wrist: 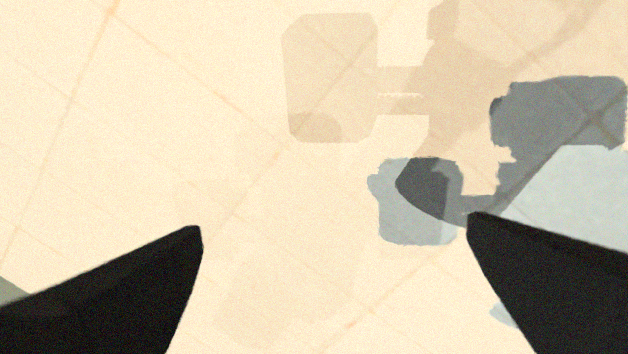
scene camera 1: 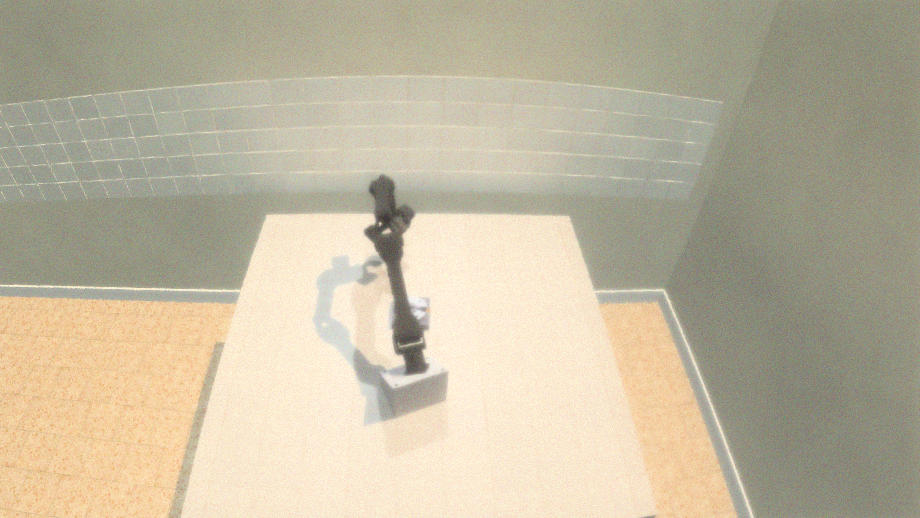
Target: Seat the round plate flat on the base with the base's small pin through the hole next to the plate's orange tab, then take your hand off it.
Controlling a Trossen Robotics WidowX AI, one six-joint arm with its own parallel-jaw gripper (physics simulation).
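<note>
My gripper is open and empty, its two black fingertips wide apart over bare table in the wrist view. In the scene view the raised arm hides much of the work area, and the fingers are too small and dark to make out. A small pale grey-blue square thing, seemingly the base, lies on the table just beyond the arm's mount, partly behind the arm. Pale patches and a speck of orange show on it. Whether the round plate is there, and how it lies, cannot be told. The pin and hole cannot be made out. Neither base nor plate shows in the wrist view.
The pale table carries the arm's grey box mount. The arm's shadows fall on the table to the left of the arm and across the wrist view. A tiled wall stands behind the table's far edge.
</note>
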